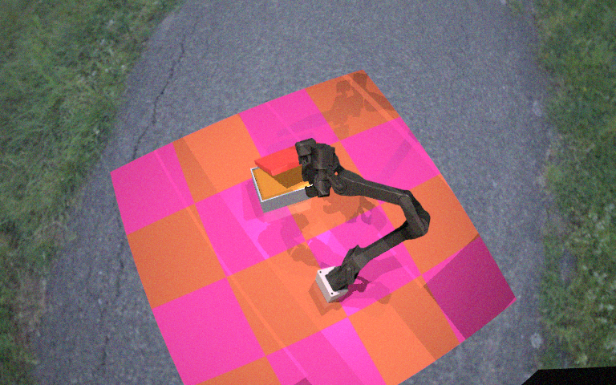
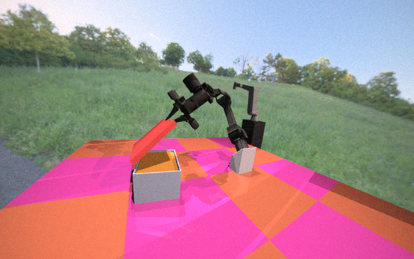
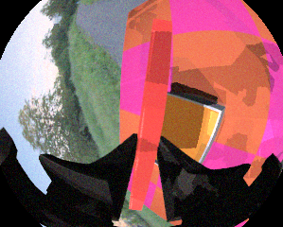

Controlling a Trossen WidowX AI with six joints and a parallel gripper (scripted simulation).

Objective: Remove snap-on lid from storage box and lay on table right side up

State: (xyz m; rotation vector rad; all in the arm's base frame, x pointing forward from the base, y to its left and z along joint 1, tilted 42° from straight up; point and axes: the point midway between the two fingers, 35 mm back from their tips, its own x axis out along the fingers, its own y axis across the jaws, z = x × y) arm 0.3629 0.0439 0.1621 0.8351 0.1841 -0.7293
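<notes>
Now: gripper tip 6 cm short of the snap-on lid, 5 cm above it and 1 cm to the right of it. The rest, counted from my gripper tip: grey storage box 18 cm below, 7 cm to the left, 4 cm ahead.
</notes>
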